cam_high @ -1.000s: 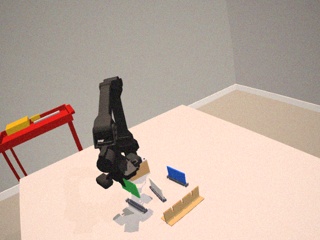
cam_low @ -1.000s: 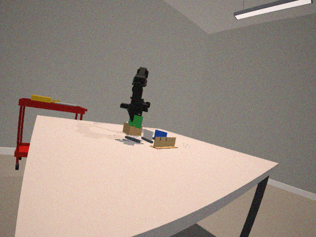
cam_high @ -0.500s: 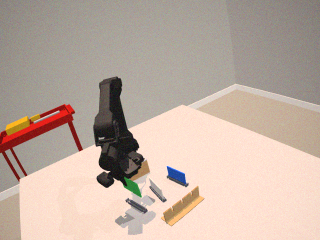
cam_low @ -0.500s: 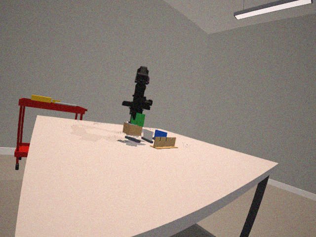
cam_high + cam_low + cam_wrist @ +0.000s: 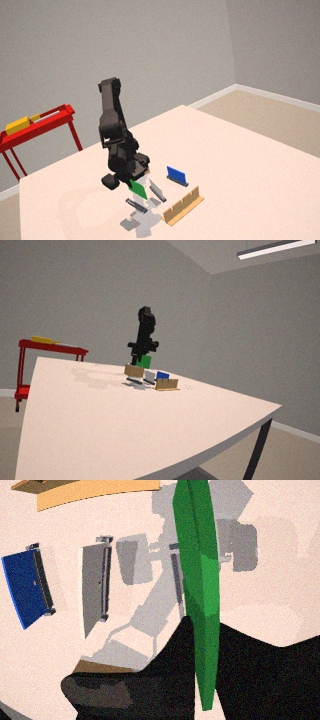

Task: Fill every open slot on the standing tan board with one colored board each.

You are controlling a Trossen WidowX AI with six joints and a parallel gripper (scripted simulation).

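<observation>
My gripper tip is now 120 mm short of the tan board, 130 mm to the right of it and 100 mm above it. From my gripper tip the other things lie so: green board (20 mm ahead, 10 mm to the left); blue board (30 mm behind, 210 mm to the left, 90 mm below); white board (20 mm behind, 100 mm to the left, 90 mm below).
</observation>
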